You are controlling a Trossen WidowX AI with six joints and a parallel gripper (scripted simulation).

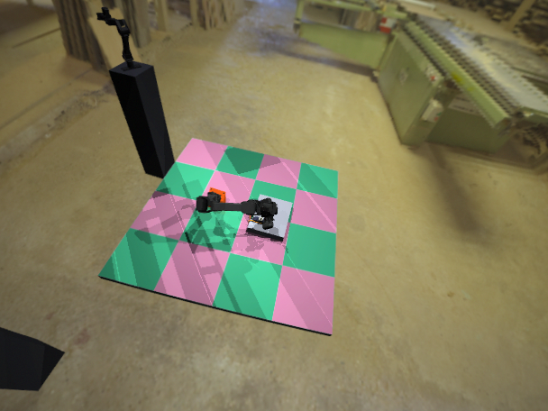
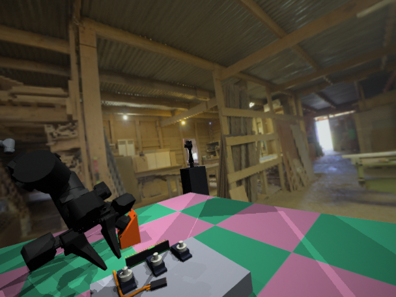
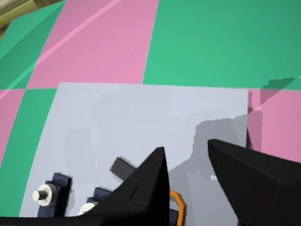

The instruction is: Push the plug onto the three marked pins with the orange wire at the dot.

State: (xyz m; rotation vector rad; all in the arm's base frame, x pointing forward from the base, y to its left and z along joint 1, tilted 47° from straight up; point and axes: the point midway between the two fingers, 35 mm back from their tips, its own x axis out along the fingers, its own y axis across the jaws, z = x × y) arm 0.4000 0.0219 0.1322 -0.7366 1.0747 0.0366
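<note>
My gripper tip is now 130 mm above the grey holder plate, 100 mm to the right of it and 10 mm short of it. From my gripper tip the other things lie so: green band (150 mm behind, 100 mm to the left, 80 mm below); then black pin row (150 mm behind, 90 mm to the left, 90 mm below).
</note>
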